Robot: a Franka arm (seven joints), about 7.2 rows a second.
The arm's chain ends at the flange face. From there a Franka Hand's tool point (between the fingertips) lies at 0.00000 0.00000 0.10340 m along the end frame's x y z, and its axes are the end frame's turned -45 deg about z.
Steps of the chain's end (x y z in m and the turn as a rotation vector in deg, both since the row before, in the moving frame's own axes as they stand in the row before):
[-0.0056, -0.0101, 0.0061, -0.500, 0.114, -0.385]
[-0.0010, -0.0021, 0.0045, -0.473, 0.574, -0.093]
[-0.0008, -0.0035, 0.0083, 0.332, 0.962, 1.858]
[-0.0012, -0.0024, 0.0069, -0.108, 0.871, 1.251]
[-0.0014, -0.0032, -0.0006, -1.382, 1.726, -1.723]
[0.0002, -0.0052, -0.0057, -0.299, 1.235, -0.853]
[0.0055, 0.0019, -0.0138, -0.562, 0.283, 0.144]
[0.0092, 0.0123, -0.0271, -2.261, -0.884, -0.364]
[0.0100, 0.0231, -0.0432, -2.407, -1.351, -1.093]
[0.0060, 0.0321, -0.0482, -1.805, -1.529, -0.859]
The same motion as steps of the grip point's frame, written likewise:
[0.0027, -0.0103, 0.0061, -0.434, -0.273, -0.385]
[0.0009, -0.0009, 0.0045, -0.740, 0.071, -0.093]
[0.0035, -0.0022, 0.0083, -0.445, 0.915, 1.858]
[0.0018, -0.0013, 0.0069, -0.692, 0.540, 1.251]
[0.0018, 0.0007, -0.0007, -2.198, 0.243, -1.723]
[0.0050, -0.0016, -0.0057, -1.085, 0.662, -0.853]
[0.0022, 0.0063, -0.0138, -0.598, -0.197, 0.144]
[-0.0062, 0.0170, -0.0272, -0.974, -2.224, -0.364]
[-0.0140, 0.0248, -0.0433, -0.747, -2.657, -1.093]
[-0.0227, 0.0273, -0.0483, -0.195, -2.357, -0.859]

